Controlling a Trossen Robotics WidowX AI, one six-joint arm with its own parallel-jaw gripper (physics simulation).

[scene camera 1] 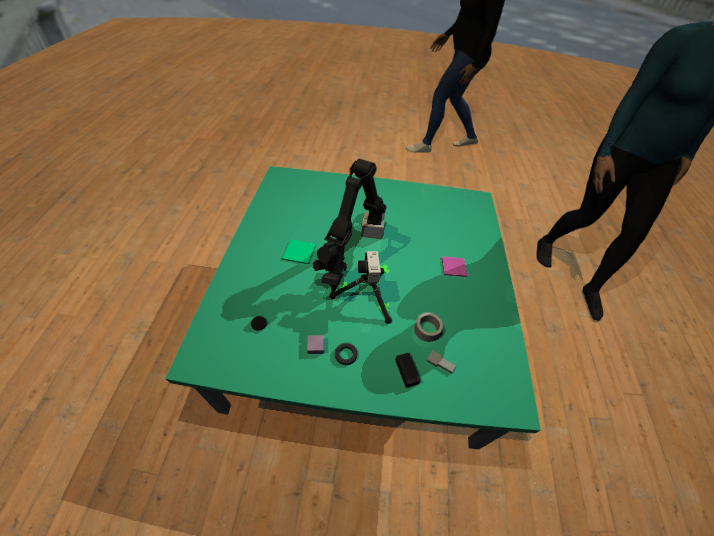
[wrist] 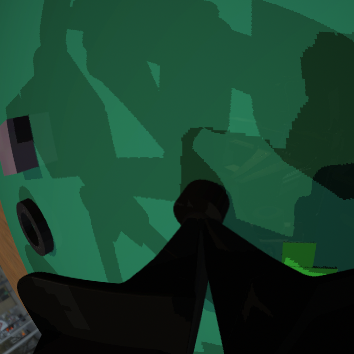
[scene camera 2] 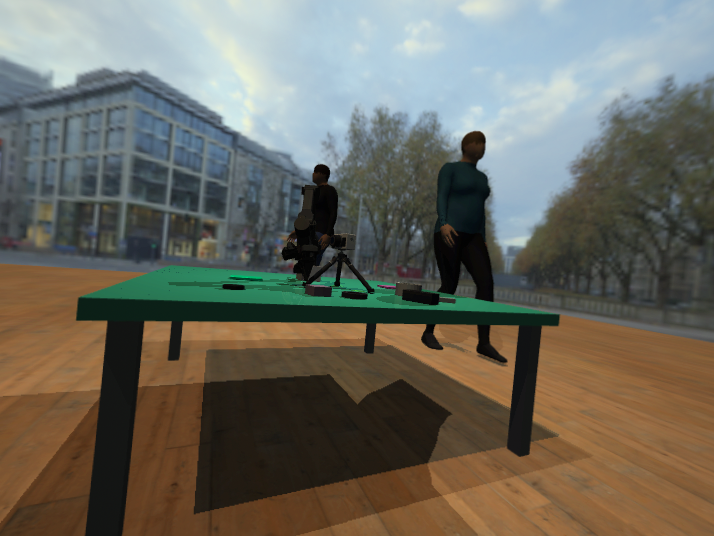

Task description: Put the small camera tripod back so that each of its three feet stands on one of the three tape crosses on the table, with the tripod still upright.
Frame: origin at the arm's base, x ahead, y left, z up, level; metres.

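Seen in the pictures: gripper, between the fingertips: (scene camera 1: 333, 291) (wrist: 199, 226) (scene camera 2: 306, 280); arm's base, origin of its link: (scene camera 1: 374, 219).
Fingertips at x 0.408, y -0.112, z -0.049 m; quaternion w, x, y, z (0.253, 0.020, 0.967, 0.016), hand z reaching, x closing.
Observation:
Pixels of each thing's top centre, then the offset from my fingertips to it. "spot": a spot on its surface instead.
- small camera tripod, a spot on its surface: (scene camera 1: 380, 302) spot: dy +0.192, dx +0.042, dz +0.041 m
- front foot, a spot on its surface: (scene camera 1: 387, 320) spot: dy +0.229, dx +0.086, dz -0.008 m
- third cross, a spot on its surface: (scene camera 1: 383, 269) spot: dy +0.186, dx -0.164, dz -0.007 m
- pink block, centre of its top: (wrist: 3, 149) (scene camera 2: 318, 285) (scene camera 1: 315, 342) dy -0.017, dx +0.235, dz +0.002 m
- black ring, centre of its top: (wrist: 28, 229) (scene camera 2: 354, 292) (scene camera 1: 346, 352) dy +0.097, dx +0.247, dz -0.011 m
- grey ring, centre of its top: (scene camera 1: 429, 323) (scene camera 2: 409, 283) dy +0.387, dx +0.091, dz +0.022 m
- black box, centre of its top: (scene camera 2: 420, 291) (scene camera 1: 408, 367) dy +0.321, dx +0.274, dz +0.009 m
- grey piece, centre of its top: (scene camera 1: 442, 361) dy +0.443, dx +0.221, dz -0.011 m
- black disc, centre of its top: (scene camera 2: 233, 285) (scene camera 1: 258, 322) dy -0.253, dx +0.186, dz -0.016 m
- green square, a spot on its surface: (scene camera 1: 298, 251) spot: dy -0.201, dx -0.199, dz -0.016 m
- magenta square, a spot on its surface: (scene camera 1: 454, 266) spot: dy +0.501, dx -0.253, dz -0.016 m
The small camera tripod (scene camera 1: 380, 302) (scene camera 2: 341, 257) stands upright, three dark legs spread under a pale camera (scene camera 1: 373, 266) (scene camera 2: 346, 241). My gripper (scene camera 1: 332, 290) (scene camera 2: 303, 280) (wrist: 199, 226) is shut on the left leg just above its round foot (wrist: 202, 200); its fingertips meet there in the wrist view. Bright green tape crosses show near the feet: one cross (scene camera 1: 344, 285) (wrist: 300, 254) lies beside the held foot, another cross (scene camera 1: 384, 306) lies short of the front foot (scene camera 1: 387, 320), and the third cross (scene camera 1: 385, 268) is partly hidden by the tripod. The rear foot's exact contact is unclear.
On the green table (scene camera 1: 461, 398) (scene camera 2: 230, 308) are a pink block (scene camera 1: 315, 344) (wrist: 7, 152), black ring (scene camera 1: 346, 362) (wrist: 46, 236), grey ring (scene camera 1: 429, 337), black box (scene camera 1: 408, 369), grey piece (scene camera 1: 441, 362), black disc (scene camera 1: 258, 323), green square (scene camera 1: 298, 251) and magenta square (scene camera 1: 454, 266). Two people stand beyond.

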